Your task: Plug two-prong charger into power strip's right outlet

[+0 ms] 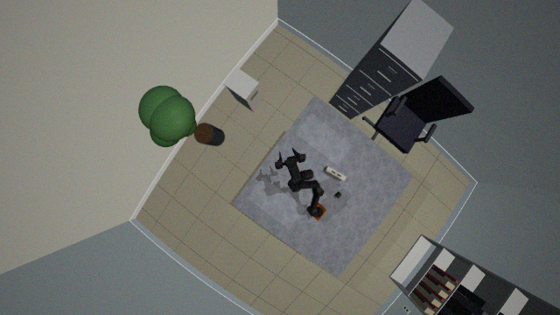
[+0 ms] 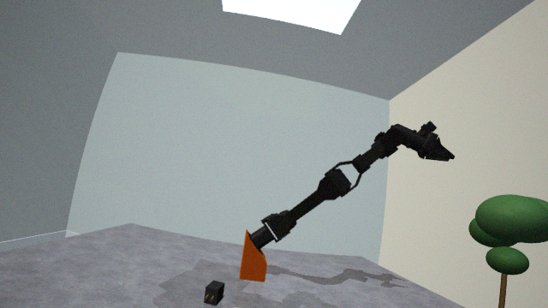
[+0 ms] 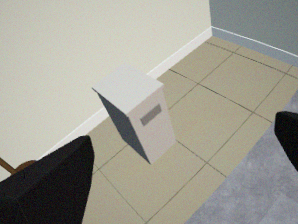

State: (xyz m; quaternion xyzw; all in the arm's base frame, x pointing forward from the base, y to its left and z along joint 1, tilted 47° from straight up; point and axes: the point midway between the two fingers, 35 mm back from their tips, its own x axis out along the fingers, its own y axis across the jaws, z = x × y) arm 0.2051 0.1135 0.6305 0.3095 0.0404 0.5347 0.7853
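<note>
Right now my gripper tip is 4 cm short of the dark two-prong charger, 65 cm to the left of it and 43 cm above it.
</note>
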